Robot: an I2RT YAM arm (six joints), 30 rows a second.
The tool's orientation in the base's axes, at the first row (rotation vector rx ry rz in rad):
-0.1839 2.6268 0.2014
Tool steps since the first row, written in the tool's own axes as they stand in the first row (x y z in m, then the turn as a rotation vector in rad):
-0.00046 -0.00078 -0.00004 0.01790 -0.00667 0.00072
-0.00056 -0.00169 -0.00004 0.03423 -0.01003 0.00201
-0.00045 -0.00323 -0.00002 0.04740 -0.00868 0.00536
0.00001 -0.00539 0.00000 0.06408 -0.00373 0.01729
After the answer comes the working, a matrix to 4 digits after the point.
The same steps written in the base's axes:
0.00051 -0.00073 0.00017 -0.01409 -0.00808 -0.01008
0.00075 -0.00161 0.00012 -0.02711 -0.01267 -0.01952
0.00092 -0.00313 -0.00012 -0.03720 -0.01199 -0.02869
0.00089 -0.00528 -0.00059 -0.04693 -0.00660 -0.04662

The tool's axes in the first row as the columns of a matrix, in the base's axes (rounded; the answer above uses it unrounded):
-0.8682 -0.1666 0.4675
-0.0934 0.9800 0.1758
-0.4874 0.1090 -0.8663

